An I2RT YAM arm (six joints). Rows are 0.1 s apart.
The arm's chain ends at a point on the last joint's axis. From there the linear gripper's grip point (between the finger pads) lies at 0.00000 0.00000 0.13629 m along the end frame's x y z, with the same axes.
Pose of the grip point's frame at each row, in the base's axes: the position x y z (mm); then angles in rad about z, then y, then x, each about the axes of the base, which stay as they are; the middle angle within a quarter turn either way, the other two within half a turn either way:
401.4 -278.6 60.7 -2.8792 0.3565 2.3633
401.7 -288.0 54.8 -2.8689 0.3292 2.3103
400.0 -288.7 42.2 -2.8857 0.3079 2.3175
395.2 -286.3 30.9 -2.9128 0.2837 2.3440
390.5 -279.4 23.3 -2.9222 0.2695 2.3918
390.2 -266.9 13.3 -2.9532 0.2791 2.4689
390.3 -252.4 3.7 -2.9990 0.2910 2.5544
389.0 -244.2 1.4 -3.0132 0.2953 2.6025
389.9 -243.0 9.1 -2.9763 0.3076 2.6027
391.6 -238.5 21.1 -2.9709 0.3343 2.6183
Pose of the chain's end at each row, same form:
353.8 -188.9 151.7 -2.8792 0.3565 2.3633
357.6 -192.7 141.7 -2.8689 0.3292 2.3103
358.7 -193.4 130.4 -2.8857 0.3079 2.3175
357.1 -192.7 122.3 -2.9128 0.2837 2.3440
354.2 -189.9 119.4 -2.9222 0.2695 2.3918
352.7 -185.3 115.8 -2.9532 0.2791 2.4689
351.2 -180.1 112.4 -2.9990 0.2910 2.5544
349.3 -177.3 113.3 -3.0132 0.2953 2.6025
348.6 -176.3 120.6 -2.9763 0.3076 2.6027
346.9 -174.2 132.6 -2.9709 0.3343 2.6183

